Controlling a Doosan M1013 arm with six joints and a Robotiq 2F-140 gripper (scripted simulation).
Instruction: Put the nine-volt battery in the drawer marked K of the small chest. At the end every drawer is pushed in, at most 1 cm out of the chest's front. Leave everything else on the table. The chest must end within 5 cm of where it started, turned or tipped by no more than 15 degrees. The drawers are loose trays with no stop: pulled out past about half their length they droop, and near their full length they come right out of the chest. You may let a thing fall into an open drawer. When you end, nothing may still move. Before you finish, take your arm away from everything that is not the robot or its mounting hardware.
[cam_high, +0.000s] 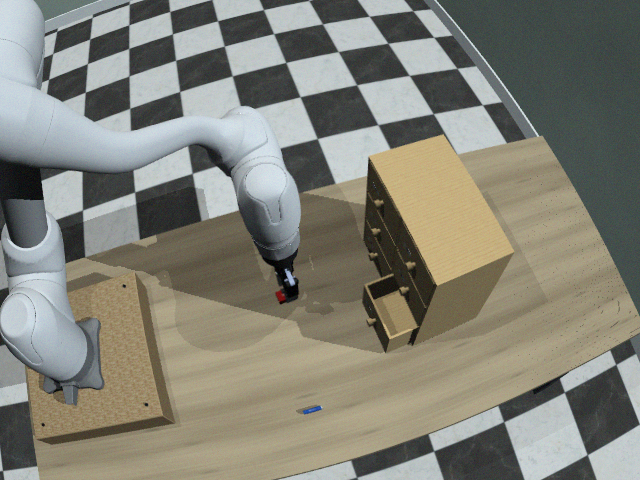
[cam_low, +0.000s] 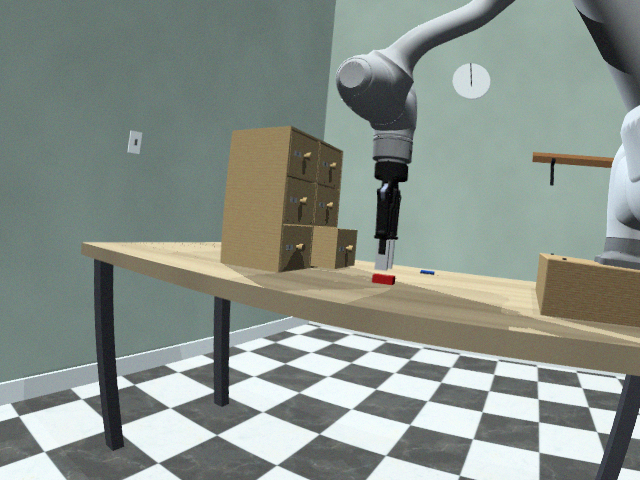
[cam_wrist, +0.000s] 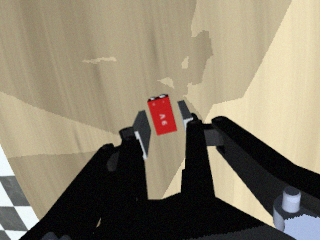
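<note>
My hand is 1 cm short of the red nine-volt battery and 5 cm above it. Round my hand: small blue object (29 cm to the right, 6 cm below); then drawer (26 cm ahead, 10 cm to the right, 3 cm below).
</note>
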